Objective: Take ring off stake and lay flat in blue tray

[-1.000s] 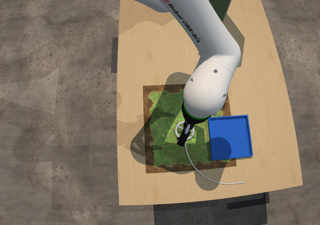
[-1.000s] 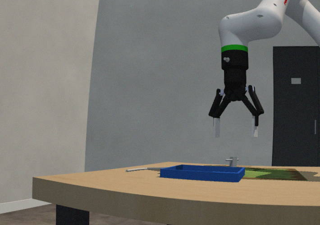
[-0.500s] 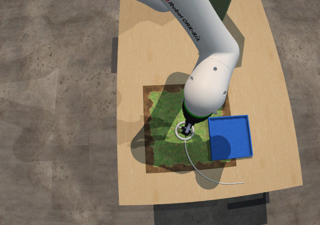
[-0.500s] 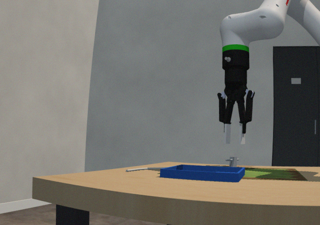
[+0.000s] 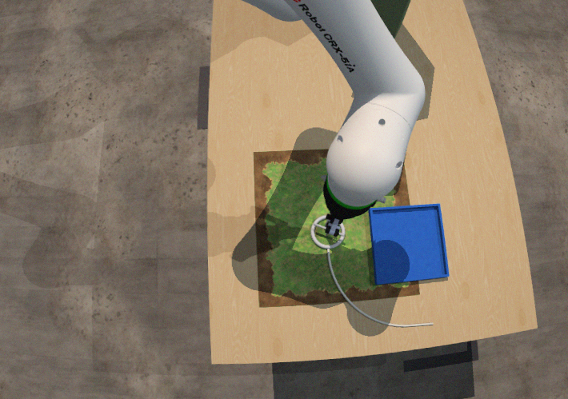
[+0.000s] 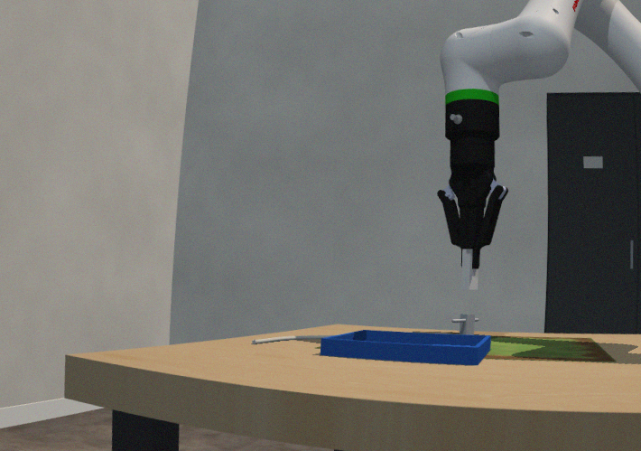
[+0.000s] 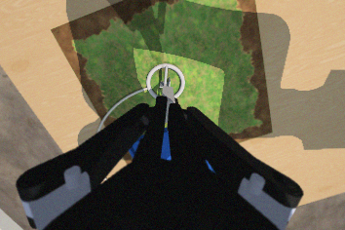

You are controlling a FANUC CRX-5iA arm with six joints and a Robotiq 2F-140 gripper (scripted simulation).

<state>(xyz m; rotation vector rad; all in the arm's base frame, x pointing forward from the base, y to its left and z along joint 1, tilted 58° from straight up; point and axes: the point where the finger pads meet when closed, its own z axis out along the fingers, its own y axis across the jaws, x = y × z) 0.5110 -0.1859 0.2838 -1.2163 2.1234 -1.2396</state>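
The green mat is 130 mm below my hand, 30 mm to the left of it and 10 mm behind it. Also, from my hand: grey stake 100 mm below; blue tray 170 mm to the left, 130 mm ahead, 110 mm below; ring 120 mm below.
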